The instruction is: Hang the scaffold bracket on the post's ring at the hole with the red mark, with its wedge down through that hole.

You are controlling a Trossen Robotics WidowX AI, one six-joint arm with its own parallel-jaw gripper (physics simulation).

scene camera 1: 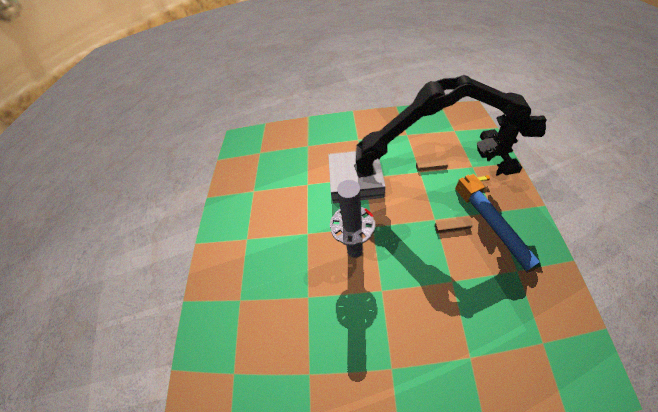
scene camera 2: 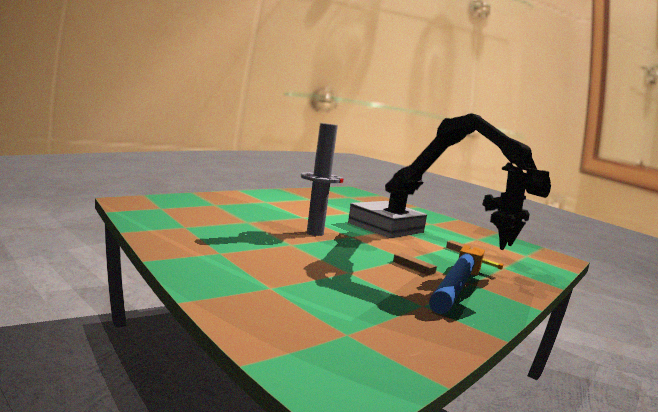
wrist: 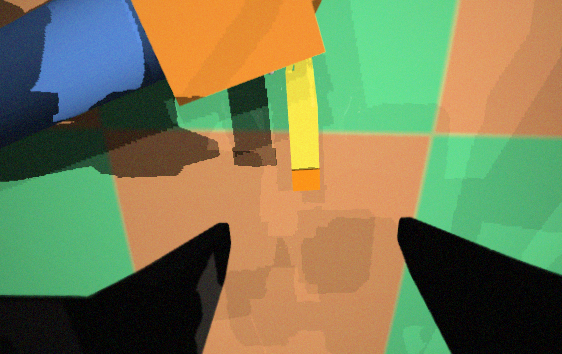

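The bracket lies on the table: a long blue tube (scene camera 1: 505, 231) (scene camera 2: 457, 282) (wrist: 90, 60), an orange head (scene camera 1: 471, 187) (scene camera 2: 471, 249) (wrist: 235, 40) and a yellow wedge (scene camera 1: 483, 178) (scene camera 2: 493, 263) (wrist: 303, 120) sticking out sideways from the head. My gripper (scene camera 1: 509, 171) (scene camera 2: 504, 245) (wrist: 313, 230) is open and empty, pointing down above the table near the wedge's free end. In the wrist view that end shows just ahead of the gap between the fingertips. The dark post (scene camera 1: 351, 210) (scene camera 2: 325, 150) stands upright with a grey ring (scene camera 1: 373, 223) (scene camera 2: 307, 176); a red mark (scene camera 1: 369, 213) (scene camera 2: 341, 180) is at its rim.
Two small brown bars (scene camera 1: 432, 168) (scene camera 1: 453, 228) (scene camera 2: 415, 264) (scene camera 2: 453, 246) lie on the table between the arm's grey base (scene camera 1: 342, 167) (scene camera 2: 387, 220) and the bracket. The post stands close to the base. The green and orange checkered table (scene camera 1: 275, 335) (scene camera 2: 295, 320) has its edge beyond the gripper.
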